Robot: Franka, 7 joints.
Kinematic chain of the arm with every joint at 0, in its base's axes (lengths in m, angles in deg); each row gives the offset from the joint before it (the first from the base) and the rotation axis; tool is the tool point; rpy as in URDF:
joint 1: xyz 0 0 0.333 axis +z
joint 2: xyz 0 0 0 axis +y
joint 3: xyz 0 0 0.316 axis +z
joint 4: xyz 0.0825 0 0 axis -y
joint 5: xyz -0.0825 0 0.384 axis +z
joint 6: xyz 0 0 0 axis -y
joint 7: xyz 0.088 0 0 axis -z
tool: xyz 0 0 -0.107 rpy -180 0 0
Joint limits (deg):
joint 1: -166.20..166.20
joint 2: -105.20..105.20
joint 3: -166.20..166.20
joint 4: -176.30..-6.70
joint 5: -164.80..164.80
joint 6: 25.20..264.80
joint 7: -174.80..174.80
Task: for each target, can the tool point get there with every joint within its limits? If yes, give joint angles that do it. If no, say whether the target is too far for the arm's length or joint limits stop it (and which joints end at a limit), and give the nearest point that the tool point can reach.
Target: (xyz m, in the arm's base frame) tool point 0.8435 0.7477 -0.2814
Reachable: no: too far | nearest point 0.5637 0.4997 -0.0776 | short by 0.426 m
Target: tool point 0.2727 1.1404 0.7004
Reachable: no: too far | nearest point 0.1904 0.7962 0.5895 | short by 0.371 m
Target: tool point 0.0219 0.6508 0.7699
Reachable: yes | joints -80.17 -78.95 45.16 -41.45 -93.33 76.98 125.02
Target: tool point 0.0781 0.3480 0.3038
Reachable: yes | joints 91.14 7.68 -27.71 -134.88 38.72 56.38 73.88
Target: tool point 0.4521 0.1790 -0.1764
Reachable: yes | joints 8.84 82.83 4.47 -83.05 -129.19 176.51 37.58
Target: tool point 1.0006 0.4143 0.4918
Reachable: no: too far | nearest point 0.7842 0.3247 0.4575 | short by 0.237 m
